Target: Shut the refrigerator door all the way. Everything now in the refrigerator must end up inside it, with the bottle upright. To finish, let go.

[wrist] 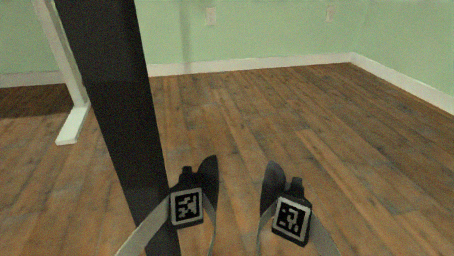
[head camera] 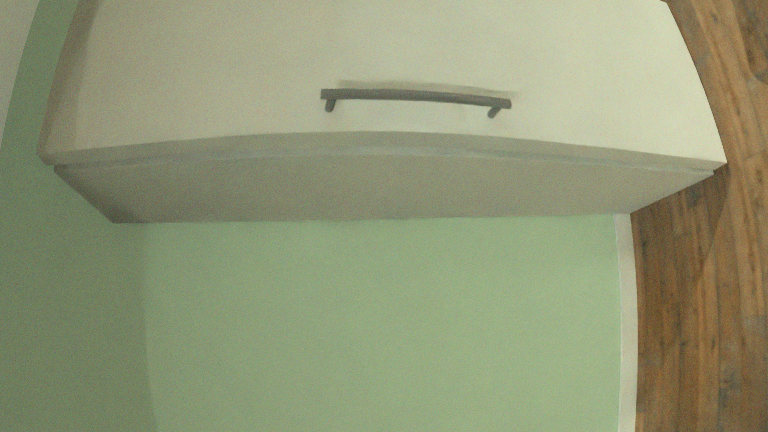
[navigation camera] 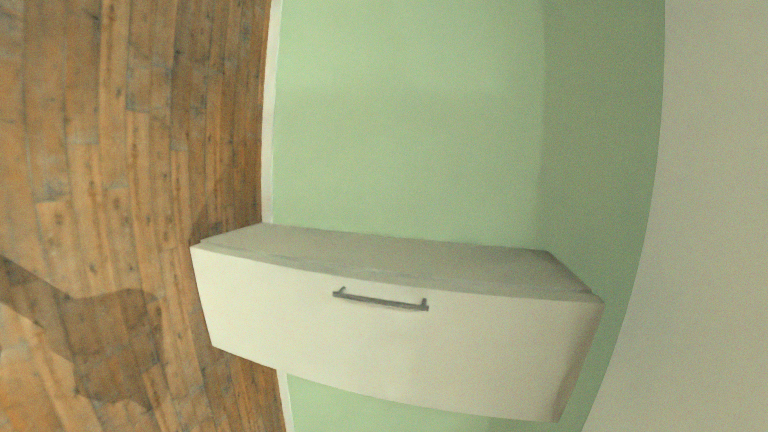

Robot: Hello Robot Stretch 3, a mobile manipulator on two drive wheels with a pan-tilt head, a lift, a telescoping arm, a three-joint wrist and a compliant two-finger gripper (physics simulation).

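Places are measured from the robot's base along level axes (x ahead, y left, z up), in millimetres.
Pixels of known places: gripper, fingertip midpoint: (wrist: 241, 175).
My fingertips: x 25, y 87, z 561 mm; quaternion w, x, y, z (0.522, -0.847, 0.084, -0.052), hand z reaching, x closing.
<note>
Ahead of a thing's pixels: the offset from my fingertips to its top centre. "*": to the spot under its first point. Level surfaces: height alone.
The refrigerator is a pale, tall box whose image lies on its side in the head and navigation views. Its door (head camera: 214, 69) (navigation camera: 300, 317) faces the cameras and sits close against the body {* dx +1265, dy -232, dz +496 mm} (head camera: 375, 185) (navigation camera: 408, 257). A thin seam runs between them; I cannot tell whether the door is fully shut. A grey bar handle {* dx +898, dy -340, dz +498 mm} (head camera: 416, 96) (navigation camera: 378, 301) is on the door near the seam side. The inside, the bottle and other contents are hidden. My gripper (wrist: 241, 175) is open with nothing between its fingers, above the wood floor and away from the refrigerator.
A green wall (head camera: 375, 311) (navigation camera: 408, 134) stands behind the refrigerator. Wood floor {dz -561 mm} (head camera: 698, 322) (navigation camera: 134, 161) (wrist: 300, 150) spreads around. In the wrist view, a dark post (wrist: 112, 90) crosses the left side, and a white leg with a foot (wrist: 74, 124) stands beyond it. Shadows fall on the floor in the navigation view.
</note>
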